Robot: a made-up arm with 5 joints.
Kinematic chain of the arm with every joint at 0, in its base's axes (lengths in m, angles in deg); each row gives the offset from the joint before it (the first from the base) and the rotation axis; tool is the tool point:
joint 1: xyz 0 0 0.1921 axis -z
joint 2: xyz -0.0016 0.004 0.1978 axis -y
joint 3: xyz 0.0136 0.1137 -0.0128 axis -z
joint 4: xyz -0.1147 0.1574 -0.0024 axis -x
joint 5: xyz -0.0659 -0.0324 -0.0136 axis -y
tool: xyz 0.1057 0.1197 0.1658
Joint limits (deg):
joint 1: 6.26..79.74
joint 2: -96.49..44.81
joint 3: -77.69..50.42
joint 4: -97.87..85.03
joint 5: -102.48..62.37
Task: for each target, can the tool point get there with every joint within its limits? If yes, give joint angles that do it. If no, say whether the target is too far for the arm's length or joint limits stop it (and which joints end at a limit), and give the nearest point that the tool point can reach.
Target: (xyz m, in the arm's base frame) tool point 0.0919 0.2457 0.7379
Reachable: yes | joints 34.90 -63.91 -38.32 31.16 36.19
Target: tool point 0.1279 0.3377 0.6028
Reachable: yes | joints 44.08 -18.36 -14.46 5.19 24.94
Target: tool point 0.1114 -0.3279 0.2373
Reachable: no: joint limits stop it (at a limit: joint 1, joint 3) | nearest point 0.2419 -0.1344 0.3114 | short by 0.245 m
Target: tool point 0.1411 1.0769 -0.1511
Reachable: no: too far | nearest point 0.0651 0.4966 0.1997 | short by 0.682 m
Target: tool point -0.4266 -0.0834 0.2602
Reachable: no: joint limits stop it (at a limit: joint 1, joint 3, joint 5) | nearest point -0.3668 -0.0431 0.2775 | short by 0.074 m
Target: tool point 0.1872 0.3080 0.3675
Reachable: yes | joints 64.94 -10.09 -45.80 64.74 -26.51
